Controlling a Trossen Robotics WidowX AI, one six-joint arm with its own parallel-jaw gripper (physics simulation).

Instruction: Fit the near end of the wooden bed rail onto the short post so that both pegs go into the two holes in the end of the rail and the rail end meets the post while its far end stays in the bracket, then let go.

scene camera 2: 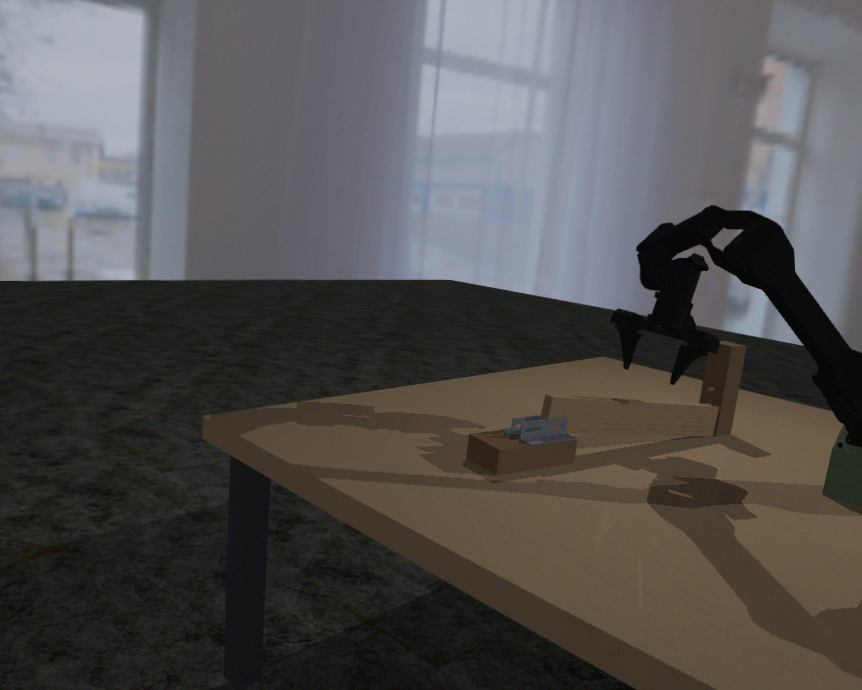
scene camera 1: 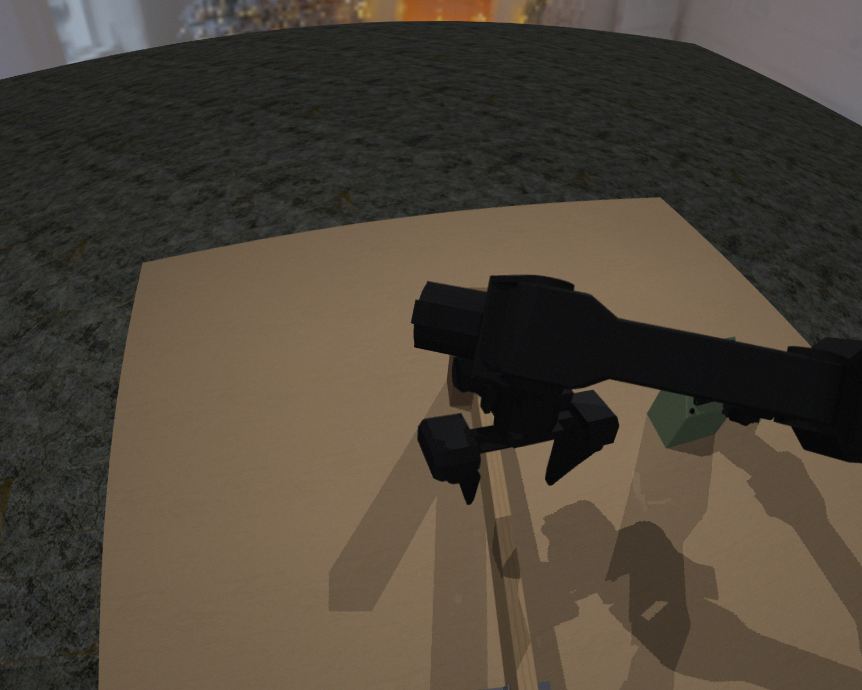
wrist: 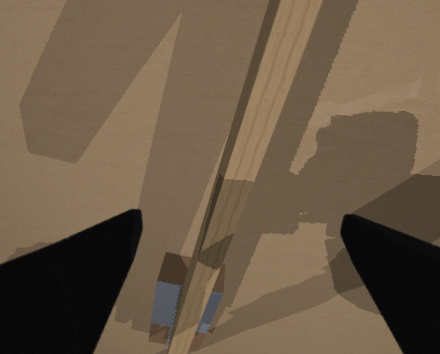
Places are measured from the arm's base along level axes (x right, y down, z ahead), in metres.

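Where they show: gripper, fingertip midpoint: [scene camera 2: 648, 376] [scene camera 1: 509, 492] [wrist: 243, 221].
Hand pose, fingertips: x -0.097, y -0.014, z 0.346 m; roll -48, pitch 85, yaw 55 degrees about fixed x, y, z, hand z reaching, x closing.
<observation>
Things, the pixels of their top centre, and the offset from my fingertips. "*": a spot on its surface instead. Level surfaces: height alone.
- bracket, middle of its top: [wrist: 179, 333] [scene camera 2: 541, 417] dx -0.235, dy +0.056, dz +0.042 m
- brown post, surface spot: [scene camera 1: 460, 397] * dx +0.210, dy +0.106, dz -0.013 m
- peg, surface spot: [scene camera 2: 710, 389] * dx +0.197, dy +0.036, dz -0.026 m
- brown block, middle of its top: [wrist: 180, 320] [scene camera 2: 524, 436] dx -0.266, dy +0.086, dz +0.046 m
- wooden table, its level: dy +0.126 m
The wooden bed rail [scene camera 1: 519, 611] [scene camera 2: 625, 424] [wrist: 280, 60] stands on edge. Its far end is between the grey plates of the bracket [scene camera 2: 544, 430] [wrist: 166, 300]. Its near end is low against or very close to the brown post [scene camera 1: 460, 397] [scene camera 2: 729, 392]. A small light spot, seemingly a peg [scene camera 2: 710, 389], shows on the post above the rail's top edge. The end holes and any other peg are hidden. My gripper [scene camera 1: 509, 492] [scene camera 2: 649, 375] [wrist: 243, 221] is wide open and empty, above the rail, with a fingertip on each side in the wrist view.
The bracket sits on a brown block [scene camera 2: 539, 459] on the wooden table [scene camera 1: 237, 359] [scene camera 2: 402, 518]. The green arm base [scene camera 1: 682, 424] [scene camera 2: 841, 474] stands to the right. The arm hides much of the post in scene camera 1. Arm shadows cross the table.
</observation>
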